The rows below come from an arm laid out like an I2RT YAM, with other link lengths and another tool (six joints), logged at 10 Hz.
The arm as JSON. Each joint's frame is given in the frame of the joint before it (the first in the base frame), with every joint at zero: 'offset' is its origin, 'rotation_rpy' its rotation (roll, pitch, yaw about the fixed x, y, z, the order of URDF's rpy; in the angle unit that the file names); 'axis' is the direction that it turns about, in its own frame. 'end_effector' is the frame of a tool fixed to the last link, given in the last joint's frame.
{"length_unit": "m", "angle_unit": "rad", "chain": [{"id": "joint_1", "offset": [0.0, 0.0, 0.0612], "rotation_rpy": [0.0, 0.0, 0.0], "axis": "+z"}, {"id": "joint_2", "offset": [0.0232, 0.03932, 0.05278], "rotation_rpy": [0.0, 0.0, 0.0], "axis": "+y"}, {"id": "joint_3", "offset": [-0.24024, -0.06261, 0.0], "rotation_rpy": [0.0, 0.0, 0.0], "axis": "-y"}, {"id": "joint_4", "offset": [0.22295, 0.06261, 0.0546], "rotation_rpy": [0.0, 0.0, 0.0], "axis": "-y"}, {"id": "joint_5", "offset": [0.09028, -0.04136, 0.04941], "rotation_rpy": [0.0, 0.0, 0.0], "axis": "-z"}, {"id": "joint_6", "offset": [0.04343, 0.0, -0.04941], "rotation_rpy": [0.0, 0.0, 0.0], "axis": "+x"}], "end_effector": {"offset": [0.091, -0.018, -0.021], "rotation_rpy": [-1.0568, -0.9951, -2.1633]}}
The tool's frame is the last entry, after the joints.
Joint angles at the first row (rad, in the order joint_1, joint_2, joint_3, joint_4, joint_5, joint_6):
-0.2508 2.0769 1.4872 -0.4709 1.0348 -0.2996
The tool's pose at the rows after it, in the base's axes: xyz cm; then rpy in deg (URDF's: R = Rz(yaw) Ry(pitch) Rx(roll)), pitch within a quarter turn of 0, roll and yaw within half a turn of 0:
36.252 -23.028 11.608 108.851 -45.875 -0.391
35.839 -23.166 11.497 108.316 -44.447 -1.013
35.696 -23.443 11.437 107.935 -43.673 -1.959
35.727 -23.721 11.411 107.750 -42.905 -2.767
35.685 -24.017 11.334 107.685 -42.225 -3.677
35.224 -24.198 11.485 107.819 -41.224 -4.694
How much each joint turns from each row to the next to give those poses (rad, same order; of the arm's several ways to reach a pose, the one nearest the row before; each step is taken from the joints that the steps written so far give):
-0.0061 0.0141 0.0099 -0.0134 0.0228 0.0049
-0.0042 0.0111 0.0118 -0.0343 0.0172 0.0126
-0.0065 0.0210 0.0313 -0.0409 0.0134 0.0210
-0.0057 0.0240 0.0385 -0.0415 0.0091 0.0164
-0.0069 0.0222 0.0344 -0.0389 0.0069 0.0171
-0.0072 0.0042 0.0172 -0.0458 0.0049 0.0172

